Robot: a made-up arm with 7 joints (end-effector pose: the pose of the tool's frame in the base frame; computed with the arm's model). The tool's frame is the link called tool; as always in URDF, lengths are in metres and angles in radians. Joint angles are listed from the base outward.
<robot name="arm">
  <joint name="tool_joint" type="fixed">
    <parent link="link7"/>
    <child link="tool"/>
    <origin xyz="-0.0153 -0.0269 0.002" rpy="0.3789 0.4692 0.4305"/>
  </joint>
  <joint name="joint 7" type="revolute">
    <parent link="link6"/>
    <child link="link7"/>
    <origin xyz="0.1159 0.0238 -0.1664"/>
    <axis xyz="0 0.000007 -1"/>
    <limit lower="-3.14" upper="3.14" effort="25" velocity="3"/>
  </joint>
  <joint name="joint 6" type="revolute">
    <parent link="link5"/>
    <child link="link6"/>
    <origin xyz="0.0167 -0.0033 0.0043"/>
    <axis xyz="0 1 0.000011"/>
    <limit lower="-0.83" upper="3.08" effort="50" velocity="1.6"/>
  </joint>
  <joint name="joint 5" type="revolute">
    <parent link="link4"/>
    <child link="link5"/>
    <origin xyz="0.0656 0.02 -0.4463"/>
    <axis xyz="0 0.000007 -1"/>
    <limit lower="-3.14" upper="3.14" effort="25" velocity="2.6"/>
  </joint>
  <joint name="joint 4" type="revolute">
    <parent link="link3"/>
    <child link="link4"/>
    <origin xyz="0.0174 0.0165 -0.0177"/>
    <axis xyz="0 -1 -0.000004"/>
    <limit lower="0.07" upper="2.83" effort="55" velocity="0.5"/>
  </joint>
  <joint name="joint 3" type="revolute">
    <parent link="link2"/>
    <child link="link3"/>
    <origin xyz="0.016 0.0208 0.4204"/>
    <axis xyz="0 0 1"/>
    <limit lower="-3.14" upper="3.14" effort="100" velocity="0.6"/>
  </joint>
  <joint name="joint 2" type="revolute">
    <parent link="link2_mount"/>
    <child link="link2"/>
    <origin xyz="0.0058 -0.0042 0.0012"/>
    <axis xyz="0 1 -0.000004"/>
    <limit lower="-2.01" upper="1.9" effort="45" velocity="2"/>
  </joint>
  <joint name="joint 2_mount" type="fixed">
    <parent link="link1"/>
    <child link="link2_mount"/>
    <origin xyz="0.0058 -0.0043 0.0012"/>
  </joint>
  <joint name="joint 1" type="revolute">
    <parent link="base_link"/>
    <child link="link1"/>
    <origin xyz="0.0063 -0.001 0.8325"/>
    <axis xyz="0 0 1"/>
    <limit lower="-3.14" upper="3.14" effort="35" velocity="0.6"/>
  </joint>
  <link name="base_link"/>
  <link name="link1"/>
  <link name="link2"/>
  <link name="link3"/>
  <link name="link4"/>
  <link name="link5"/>
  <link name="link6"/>
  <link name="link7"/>
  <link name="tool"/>
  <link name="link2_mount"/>
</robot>
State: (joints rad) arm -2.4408 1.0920 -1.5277 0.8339 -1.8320 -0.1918 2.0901
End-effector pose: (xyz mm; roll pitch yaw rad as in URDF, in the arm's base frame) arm -340.8 253.5 655.6 -0.6377 0.0959 2.7033
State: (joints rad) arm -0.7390 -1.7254 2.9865 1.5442 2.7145 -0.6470 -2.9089
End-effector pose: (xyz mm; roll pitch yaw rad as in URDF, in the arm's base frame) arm -3.2 258.0 331.5 0.7518 1.3281 -2.9466
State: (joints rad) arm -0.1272 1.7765 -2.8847 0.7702 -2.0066 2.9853 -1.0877
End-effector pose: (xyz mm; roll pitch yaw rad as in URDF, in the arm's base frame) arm 353.2 -29.0 1087.0 -0.5019 0.6966 1.9189
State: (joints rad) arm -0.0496 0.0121 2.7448 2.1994 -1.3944 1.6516 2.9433
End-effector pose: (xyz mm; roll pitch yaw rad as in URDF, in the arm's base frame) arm -335.2 312.1 1558.8 1.7794 0.0943 0.0545
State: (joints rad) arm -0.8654 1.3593 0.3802 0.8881 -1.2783 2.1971 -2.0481
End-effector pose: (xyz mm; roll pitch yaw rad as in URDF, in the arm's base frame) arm 141.2 -145.8 448.7 0.9852 -1.3798 -2.8650
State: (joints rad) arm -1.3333 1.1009 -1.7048 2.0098 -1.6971 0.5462 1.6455
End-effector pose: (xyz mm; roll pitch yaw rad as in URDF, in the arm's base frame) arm -395.1 -737.5 1168.4 -1.9578 -0.3481 -1.5063
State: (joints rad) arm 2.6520 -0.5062 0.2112 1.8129 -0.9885 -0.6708 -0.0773
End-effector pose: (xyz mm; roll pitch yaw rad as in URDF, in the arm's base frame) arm -179.3 -247.1 1656.0 -2.2310 0.0931 -1.6906
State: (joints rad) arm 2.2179 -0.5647 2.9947 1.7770 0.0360 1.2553 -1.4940
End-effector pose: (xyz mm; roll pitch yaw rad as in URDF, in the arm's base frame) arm 427.4 -662.7 926.4 0.4363 0.4975 0.8899
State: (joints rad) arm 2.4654 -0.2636 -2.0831 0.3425 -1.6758 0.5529 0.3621
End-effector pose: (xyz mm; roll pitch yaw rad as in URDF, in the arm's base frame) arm 191.9 185.9 648.7 0.0813 0.8023 1.8430
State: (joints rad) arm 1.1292 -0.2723 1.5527 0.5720 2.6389 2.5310 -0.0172
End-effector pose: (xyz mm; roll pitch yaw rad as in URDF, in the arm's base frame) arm -413.9 46.4 1006.8 2.9057 -0.4328 2.9317
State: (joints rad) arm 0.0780 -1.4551 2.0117 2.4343 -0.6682 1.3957 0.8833
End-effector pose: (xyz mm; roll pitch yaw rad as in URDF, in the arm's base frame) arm -815.0 335.5 796.4 -1.2860 -0.2869 2.3696
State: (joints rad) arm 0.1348 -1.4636 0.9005 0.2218 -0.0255 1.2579 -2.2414
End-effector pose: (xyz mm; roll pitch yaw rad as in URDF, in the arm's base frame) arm 220.0 178.4 859.8 1.5533 0.8471 -2.3766
